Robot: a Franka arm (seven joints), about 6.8 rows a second.
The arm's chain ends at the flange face. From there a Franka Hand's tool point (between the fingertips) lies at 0.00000 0.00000 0.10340 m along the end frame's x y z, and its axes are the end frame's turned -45 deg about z.
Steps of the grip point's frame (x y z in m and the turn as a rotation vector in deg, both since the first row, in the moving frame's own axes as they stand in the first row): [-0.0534, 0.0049, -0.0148, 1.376, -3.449, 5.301]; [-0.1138, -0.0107, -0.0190, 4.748, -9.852, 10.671]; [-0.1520, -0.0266, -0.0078, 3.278, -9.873, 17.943]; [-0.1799, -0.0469, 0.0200, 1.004, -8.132, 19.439]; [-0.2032, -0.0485, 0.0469, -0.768, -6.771, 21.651]
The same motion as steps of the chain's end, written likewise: [-0.0280, 0.0389, -0.0146, -1.466, -3.412, 5.301]; [-0.0690, 0.0682, -0.0171, -3.609, -10.324, 10.671]; [-0.1086, 0.0830, -0.0061, -4.663, -9.299, 17.943]; [-0.1474, 0.0871, 0.0210, -5.040, -6.460, 19.439]; [-0.1687, 0.1014, 0.0476, -5.331, -4.245, 21.651]
